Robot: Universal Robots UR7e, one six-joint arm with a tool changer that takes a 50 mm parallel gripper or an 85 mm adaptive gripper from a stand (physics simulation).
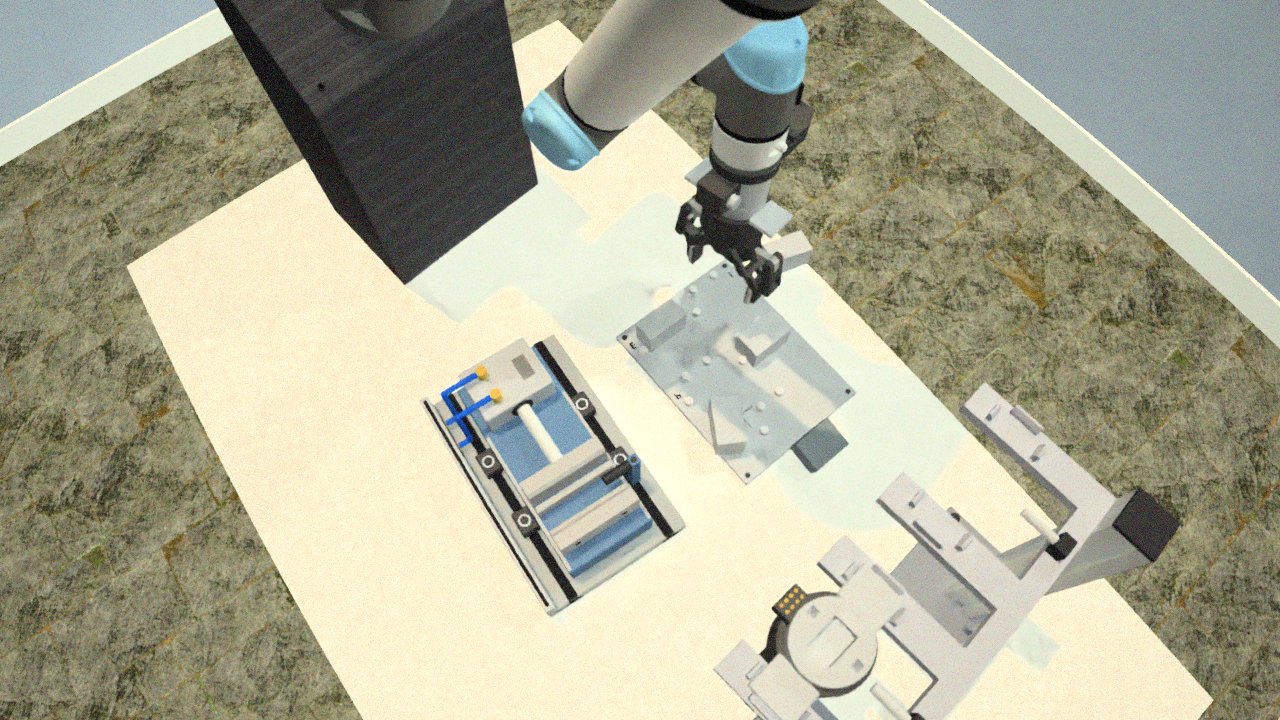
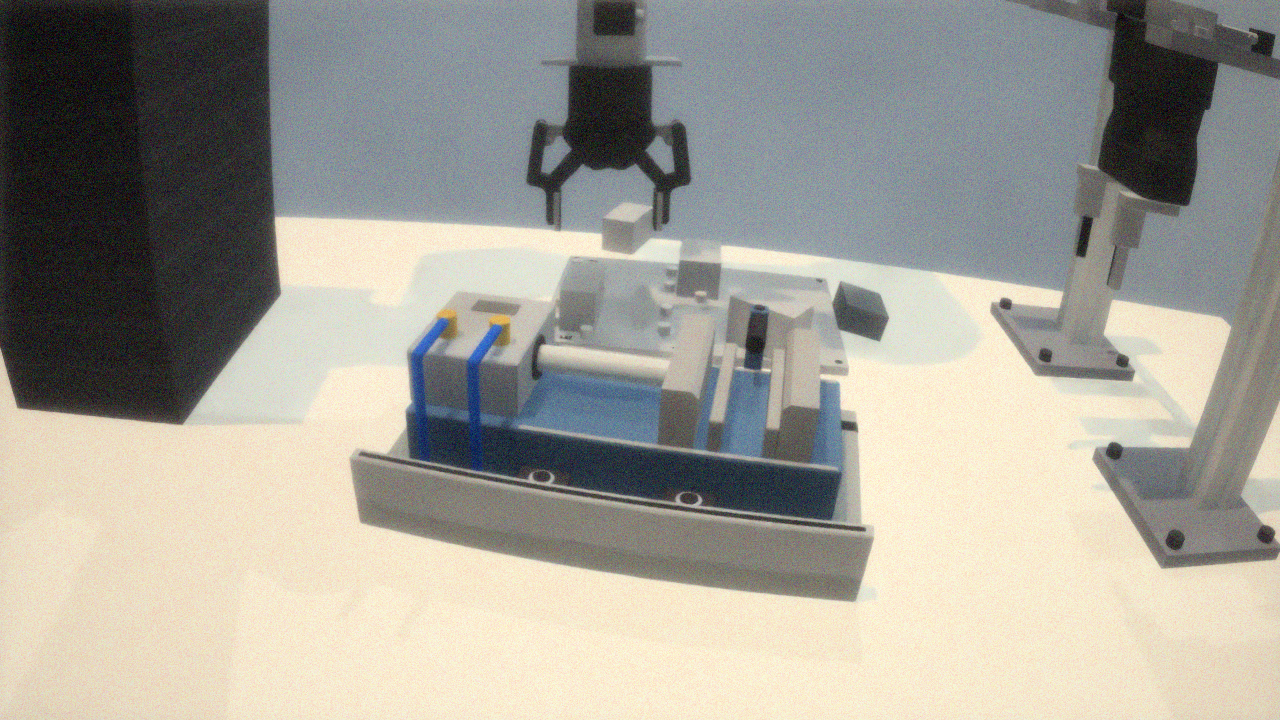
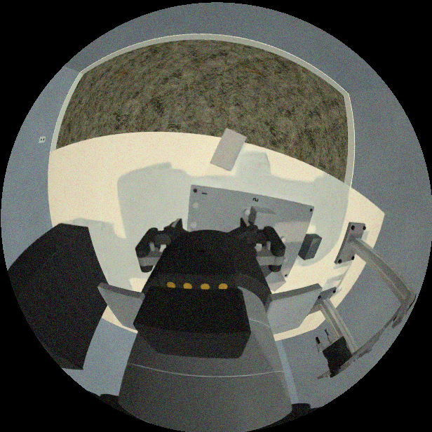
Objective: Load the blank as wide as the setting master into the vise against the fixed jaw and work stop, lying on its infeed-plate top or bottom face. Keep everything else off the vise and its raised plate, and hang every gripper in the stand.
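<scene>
My adaptive gripper (image 1: pixel 726 265) (image 2: pixel 607 221) (image 3: pixel 212 225) is open, pointing down above the back part of the infeed plate (image 1: pixel 810 386) (image 2: pixel 787 297) (image 3: pixel 212 202). One grey block (image 1: pixel 661 324) (image 2: pixel 582 291) stands on the plate's left, another block (image 1: pixel 761 344) (image 2: pixel 699 268) near its middle. An angled grey piece (image 1: pixel 727 437) lies near its front corner. A light block (image 1: pixel 790 250) (image 2: pixel 626 228) (image 3: pixel 228 150) lies behind the plate, a dark block (image 1: pixel 819 445) (image 2: pixel 859 309) (image 3: pixel 310 246) to its right. The vise (image 1: pixel 510 438) (image 2: pixel 590 402) shows blue bed between its jaws. I cannot tell which piece is the setting master.
The work stop (image 1: pixel 633 468) (image 2: pixel 756 335) rises at the vise's rear side. The stand (image 1: pixel 1011 582) is at the right; another gripper (image 2: pixel 1154 116) (image 3: pixel 337 354) hangs in it. A tall dark pedestal (image 1: pixel 429 134) (image 2: pixel 134 205) (image 3: pixel 57 295) stands at the left.
</scene>
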